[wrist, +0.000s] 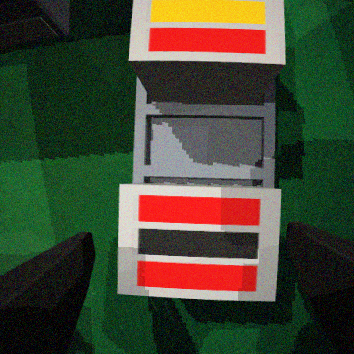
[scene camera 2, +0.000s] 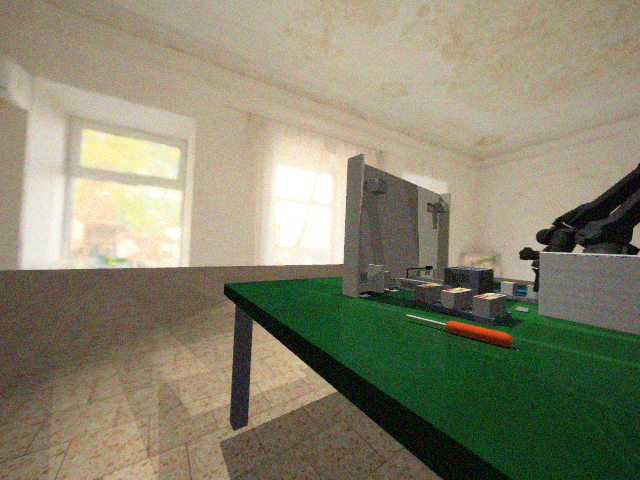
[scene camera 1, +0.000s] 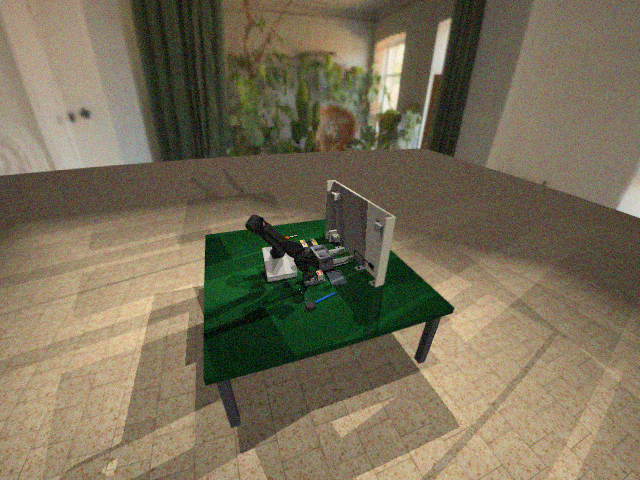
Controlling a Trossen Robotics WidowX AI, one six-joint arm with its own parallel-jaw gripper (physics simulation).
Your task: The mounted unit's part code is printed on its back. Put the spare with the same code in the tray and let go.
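My gripper is open, pointing down, with its fingers on either side of the near spare and nothing held. This spare is a light block with red, black and red bars on top. It sits at the near end of a grey holder, past an empty bay. A second spare at the far end shows yellow and red bars and is cut off by the wrist view's edge. A shallow grey tray lies beside the holder. The code on the mounted unit's back does not show.
A dark vented box stands before an upright panel. Another holder carries three labelled blocks, one a block near an orange screwdriver. A blue-handled tool lies near the tray. The arm's base is white.
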